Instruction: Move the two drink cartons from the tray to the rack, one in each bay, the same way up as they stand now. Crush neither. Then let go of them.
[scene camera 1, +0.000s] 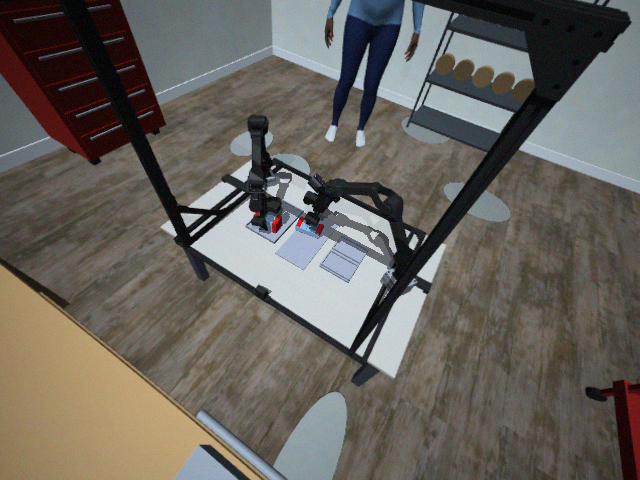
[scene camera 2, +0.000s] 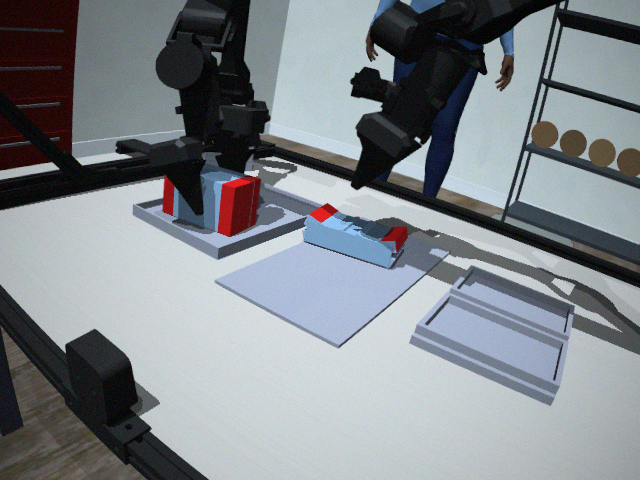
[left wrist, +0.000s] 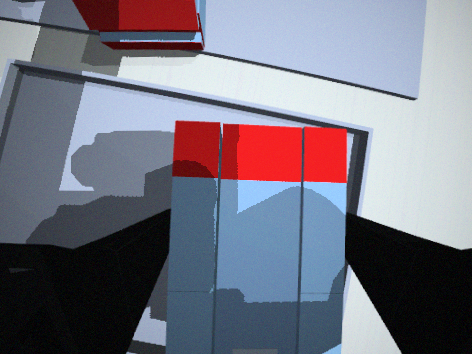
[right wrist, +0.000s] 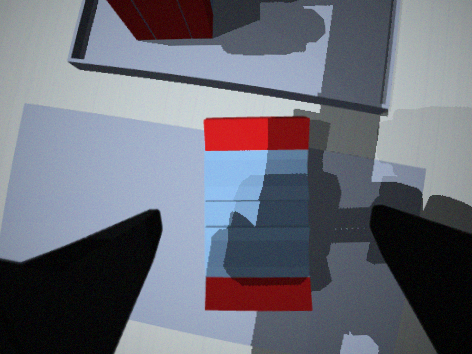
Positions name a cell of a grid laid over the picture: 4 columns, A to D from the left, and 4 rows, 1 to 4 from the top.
Labels:
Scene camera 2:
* left gripper: B2
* right gripper: C2
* flat grey mat: C3

